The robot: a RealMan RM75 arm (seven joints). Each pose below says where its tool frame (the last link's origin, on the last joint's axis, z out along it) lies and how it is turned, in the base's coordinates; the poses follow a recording.
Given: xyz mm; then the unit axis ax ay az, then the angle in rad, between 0 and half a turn.
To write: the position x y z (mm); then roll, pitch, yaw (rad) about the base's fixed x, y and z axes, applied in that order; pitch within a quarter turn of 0, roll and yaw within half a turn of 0. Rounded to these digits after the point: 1 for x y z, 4 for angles.
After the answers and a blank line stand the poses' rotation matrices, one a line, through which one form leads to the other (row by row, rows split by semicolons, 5 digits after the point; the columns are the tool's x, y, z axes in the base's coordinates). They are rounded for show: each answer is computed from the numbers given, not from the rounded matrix.
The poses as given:
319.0, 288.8, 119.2, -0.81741, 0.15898, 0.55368, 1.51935
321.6, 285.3, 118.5, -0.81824, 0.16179, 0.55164, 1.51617
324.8, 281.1, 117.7, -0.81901, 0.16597, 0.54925, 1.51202
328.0, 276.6, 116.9, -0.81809, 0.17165, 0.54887, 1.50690
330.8, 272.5, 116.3, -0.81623, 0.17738, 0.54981, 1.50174
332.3, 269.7, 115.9, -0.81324, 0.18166, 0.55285, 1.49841
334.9, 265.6, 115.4, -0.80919, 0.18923, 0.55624, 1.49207
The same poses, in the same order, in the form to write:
319.0, 288.8, 119.2, -1.1339, 0.6287, 0.5601
321.6, 285.3, 118.5, -1.1337, 0.6289, 0.5543
324.8, 281.1, 117.7, -1.1328, 0.6299, 0.5471
328.0, 276.6, 116.9, -1.1274, 0.6331, 0.5426
330.8, 272.5, 116.3, -1.1197, 0.6370, 0.5406
332.3, 269.7, 115.9, -1.1106, 0.6413, 0.5435
334.9, 265.6, 115.4, -1.0972, 0.6477, 0.5450

0.68523 -0.67622 -0.27054; 0.42968 0.07540 0.89983; -0.58808 -0.73283 0.34222
0.68756 -0.67597 -0.26518; 0.42566 0.07935 0.90140; -0.58828 -0.73264 0.34229
0.69012 -0.67625 -0.25773; 0.42036 0.08467 0.90340; -0.58910 -0.73179 0.34270
0.69039 -0.67921 -0.24906; 0.41629 0.09144 0.90462; -0.59166 -0.72822 0.34588
0.68927 -0.68330 -0.24085; 0.41371 0.09829 0.90509; -0.59477 -0.72349 0.35044
0.68585 -0.68845 -0.23590; 0.41435 0.10294 0.90428; -0.59827 -0.71794 0.35586
0.68194 -0.69560 -0.22606; 0.41344 0.11164 0.90366; -0.60335 -0.70970 0.36372

